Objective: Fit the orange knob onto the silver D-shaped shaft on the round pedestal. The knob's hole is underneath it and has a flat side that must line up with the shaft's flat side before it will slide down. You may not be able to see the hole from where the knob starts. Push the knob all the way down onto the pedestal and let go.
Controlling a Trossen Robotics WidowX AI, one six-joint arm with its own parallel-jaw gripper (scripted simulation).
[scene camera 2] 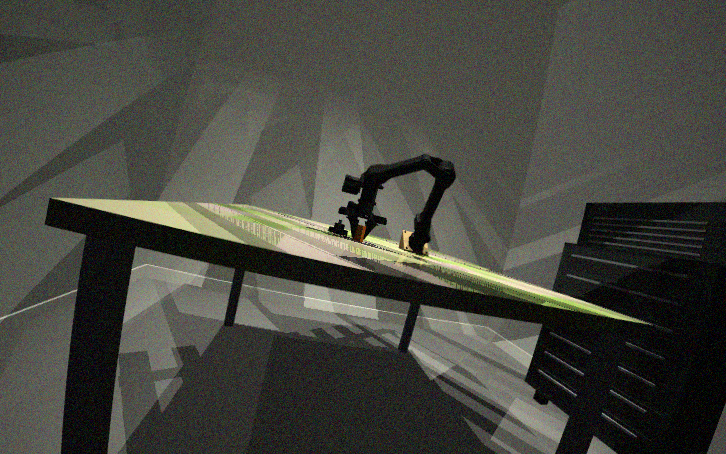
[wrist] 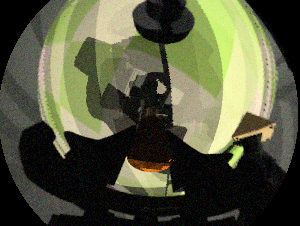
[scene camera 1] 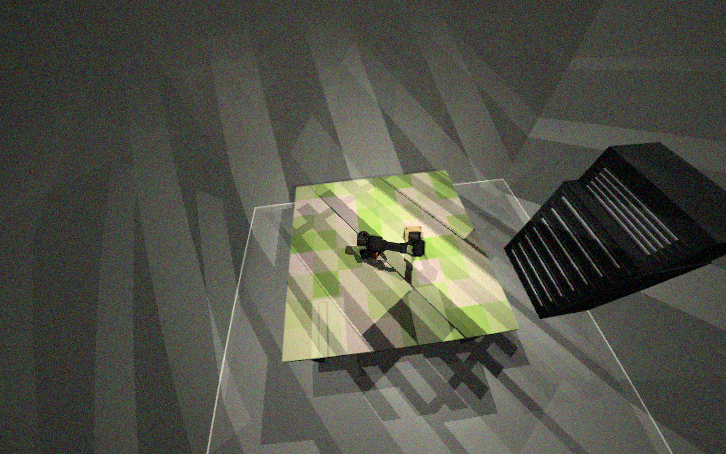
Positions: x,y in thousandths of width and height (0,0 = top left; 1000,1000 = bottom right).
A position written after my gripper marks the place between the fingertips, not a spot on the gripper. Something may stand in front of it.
I see my gripper (scene camera 2: 492,525).
My gripper also shows in the wrist view (wrist: 502,577).
